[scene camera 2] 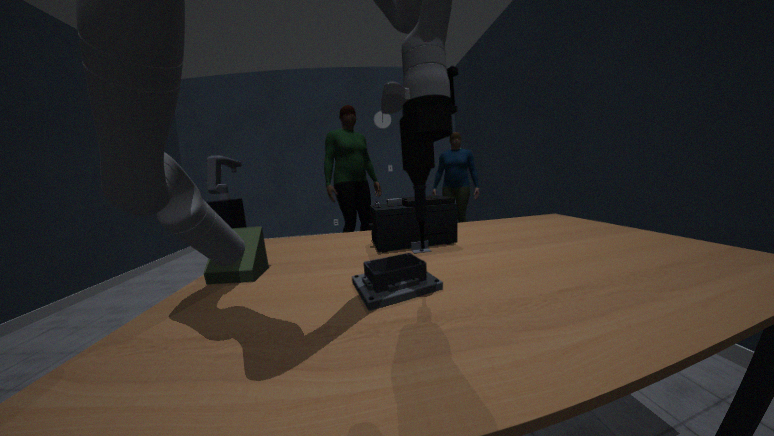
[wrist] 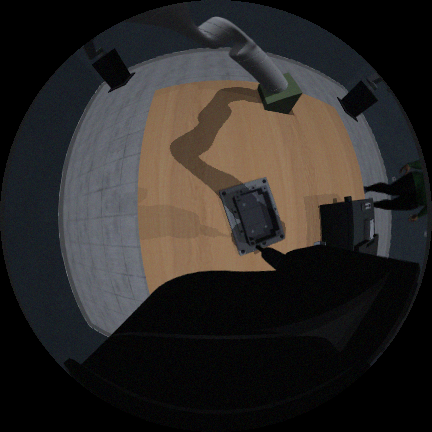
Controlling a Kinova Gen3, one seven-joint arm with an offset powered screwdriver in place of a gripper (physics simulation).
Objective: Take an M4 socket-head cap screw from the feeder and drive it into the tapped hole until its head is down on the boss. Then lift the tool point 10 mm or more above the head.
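The black screwdriver [scene camera 2: 423, 250] [wrist: 258, 246] points straight down. In the scene view its thin tip shows higher than the dark housing [scene camera 2: 395, 269] [wrist: 256, 215], close to its right end, with the black feeder behind. In the wrist view the tip overlaps the lower edge of the housing. The housing sits on a grey base plate [scene camera 2: 400, 295] [wrist: 229, 210] with holes at its corners. The feeder [scene camera 2: 389, 227] [wrist: 337, 222] is a black box with a small pale bracket [scene camera 2: 419, 248] low at its front. The tapped hole and any screw at the tip cannot be made out.
A green wedge-shaped mount [scene camera 2: 254, 254] [wrist: 282, 100] carries the arm's base on the wooden table [scene camera 2: 541, 303] [wrist: 200, 260]. Arm shadows fall across the table and the plate. Two people, in green [scene camera 2: 346, 157] and blue [scene camera 2: 456, 167], stand beyond the table.
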